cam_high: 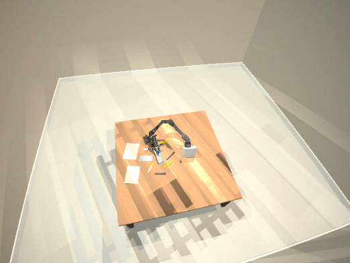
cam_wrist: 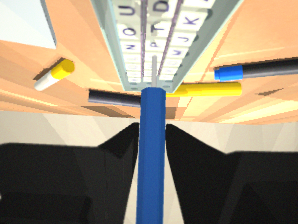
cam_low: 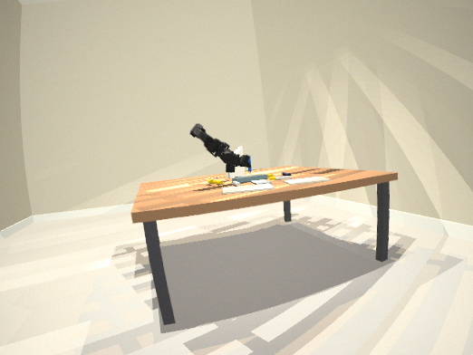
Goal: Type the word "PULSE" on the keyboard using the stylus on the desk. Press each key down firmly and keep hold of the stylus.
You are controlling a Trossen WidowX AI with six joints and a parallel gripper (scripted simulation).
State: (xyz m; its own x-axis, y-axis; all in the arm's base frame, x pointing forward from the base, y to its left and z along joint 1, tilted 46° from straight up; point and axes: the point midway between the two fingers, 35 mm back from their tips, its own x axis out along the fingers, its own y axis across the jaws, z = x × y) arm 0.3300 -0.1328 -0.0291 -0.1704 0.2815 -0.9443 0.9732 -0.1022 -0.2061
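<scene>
Right now the grey block is 150 mm ahead of my gripper tip, 80 mm below it and 20 mm to the right of it. The rest, counted from my gripper tip: blue stylus (10 mm below).
</scene>
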